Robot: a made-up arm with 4 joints. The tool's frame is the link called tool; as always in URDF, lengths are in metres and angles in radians. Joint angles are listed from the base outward. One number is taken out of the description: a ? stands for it. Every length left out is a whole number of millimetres.
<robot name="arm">
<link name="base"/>
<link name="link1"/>
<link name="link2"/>
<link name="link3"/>
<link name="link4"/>
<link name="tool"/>
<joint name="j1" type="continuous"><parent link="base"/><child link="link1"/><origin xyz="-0.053 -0.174 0.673" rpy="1.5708 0.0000 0.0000"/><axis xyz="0 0 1"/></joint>
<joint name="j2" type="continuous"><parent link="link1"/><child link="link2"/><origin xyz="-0.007 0.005 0.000" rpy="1.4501 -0.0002 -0.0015"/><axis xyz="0 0 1"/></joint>
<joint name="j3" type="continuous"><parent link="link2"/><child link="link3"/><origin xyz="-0.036 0.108 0.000" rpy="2.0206 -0.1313 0.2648"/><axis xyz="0 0 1"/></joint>
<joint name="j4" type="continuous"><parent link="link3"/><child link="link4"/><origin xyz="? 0.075 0.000" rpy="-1.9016 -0.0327 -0.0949"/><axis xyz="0 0 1"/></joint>
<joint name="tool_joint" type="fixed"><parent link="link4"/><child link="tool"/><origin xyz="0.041 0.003 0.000" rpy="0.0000 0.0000 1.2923"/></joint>
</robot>
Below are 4 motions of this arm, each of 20 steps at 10 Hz.
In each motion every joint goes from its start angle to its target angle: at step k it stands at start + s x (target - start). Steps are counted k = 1, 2, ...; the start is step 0. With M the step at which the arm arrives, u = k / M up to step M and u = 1 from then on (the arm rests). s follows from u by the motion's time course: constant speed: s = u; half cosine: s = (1 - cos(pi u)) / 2; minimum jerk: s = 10 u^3 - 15 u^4 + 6 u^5.
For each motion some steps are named. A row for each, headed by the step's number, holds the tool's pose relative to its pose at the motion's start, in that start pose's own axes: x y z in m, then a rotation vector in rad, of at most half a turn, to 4 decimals.
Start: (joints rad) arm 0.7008 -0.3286 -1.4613 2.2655
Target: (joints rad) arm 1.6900 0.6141 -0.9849 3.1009
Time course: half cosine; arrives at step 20
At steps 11, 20:
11: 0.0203 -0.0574 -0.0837 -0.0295 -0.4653 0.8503
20: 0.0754 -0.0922 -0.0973 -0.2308 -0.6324 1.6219

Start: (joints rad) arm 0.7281 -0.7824 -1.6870 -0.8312
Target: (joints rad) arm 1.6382 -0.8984 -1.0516 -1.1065
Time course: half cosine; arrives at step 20
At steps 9, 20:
9: -0.0128 -0.0407 -0.0291 0.1622 0.0392 -0.2768
20: -0.0458 -0.0792 -0.0759 0.2834 0.1789 -0.7156

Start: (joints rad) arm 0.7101 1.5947 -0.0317 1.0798
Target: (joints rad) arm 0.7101 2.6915 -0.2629 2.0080
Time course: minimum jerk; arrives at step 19
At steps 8, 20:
8: 0.0741 0.0147 -0.0129 0.0830 -0.0918 0.7413
20: 0.1550 0.1119 -0.0235 0.2394 -0.3080 2.0810

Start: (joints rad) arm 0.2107 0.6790 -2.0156 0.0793
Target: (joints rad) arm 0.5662 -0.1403 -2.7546 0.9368
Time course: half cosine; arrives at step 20
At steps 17, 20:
17: 0.0489 0.0982 0.0249 0.2870 -0.5323 1.6309
20: 0.0477 0.1057 0.0275 0.2931 -0.5668 1.7294

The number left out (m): 0.118
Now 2 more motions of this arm.
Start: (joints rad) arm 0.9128 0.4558 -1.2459 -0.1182
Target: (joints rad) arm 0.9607 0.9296 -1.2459 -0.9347
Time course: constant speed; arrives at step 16
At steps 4, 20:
4: 0.0106 0.0075 -0.0149 -0.0130 0.1024 -0.1417
20: 0.0299 0.0409 -0.0585 -0.1804 0.3732 -0.5522

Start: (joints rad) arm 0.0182 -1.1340 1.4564 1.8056
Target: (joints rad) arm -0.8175 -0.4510 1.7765 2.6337
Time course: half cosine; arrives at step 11
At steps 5, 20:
5: 0.0157 0.0665 0.0376 -0.3238 0.2302 0.0533
20: 0.0839 0.1448 0.0300 -0.5526 0.7693 0.0966

